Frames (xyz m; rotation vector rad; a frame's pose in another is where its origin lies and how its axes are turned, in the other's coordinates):
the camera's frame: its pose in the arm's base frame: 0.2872 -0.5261 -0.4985 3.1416 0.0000 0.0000
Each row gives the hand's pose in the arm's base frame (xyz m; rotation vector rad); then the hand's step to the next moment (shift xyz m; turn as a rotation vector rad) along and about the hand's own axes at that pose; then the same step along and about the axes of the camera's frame.
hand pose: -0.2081 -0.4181 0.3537 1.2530 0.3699 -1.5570
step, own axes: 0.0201 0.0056 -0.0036 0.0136 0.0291 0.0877
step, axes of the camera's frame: 0.0087 0.0100 0.0165 -0.0195 0.0848 -0.0340
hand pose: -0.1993 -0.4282 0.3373 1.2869 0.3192 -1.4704
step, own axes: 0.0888 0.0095 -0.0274 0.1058 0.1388 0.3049
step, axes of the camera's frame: 0.0394 0.0300 0.0792 -0.0253 0.3396 -0.0863
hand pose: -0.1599 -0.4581 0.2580 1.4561 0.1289 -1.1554
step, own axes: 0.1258 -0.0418 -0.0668 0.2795 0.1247 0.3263
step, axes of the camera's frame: 0.0723 0.0005 0.1297 0.0399 0.4439 0.0390
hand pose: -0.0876 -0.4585 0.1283 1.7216 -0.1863 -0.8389
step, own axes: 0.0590 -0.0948 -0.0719 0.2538 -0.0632 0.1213
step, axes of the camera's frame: 0.0597 -0.0569 0.1041 0.0925 0.2073 0.1778
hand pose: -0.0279 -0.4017 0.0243 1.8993 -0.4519 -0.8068
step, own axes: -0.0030 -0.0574 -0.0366 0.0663 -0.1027 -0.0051
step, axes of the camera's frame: 0.0216 -0.0511 0.0395 0.0470 -0.0081 0.1127
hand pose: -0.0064 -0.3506 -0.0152 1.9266 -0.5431 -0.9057
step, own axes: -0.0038 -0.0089 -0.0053 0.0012 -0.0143 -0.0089
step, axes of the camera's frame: 0.0018 -0.0098 0.0047 0.0078 -0.0111 0.0101
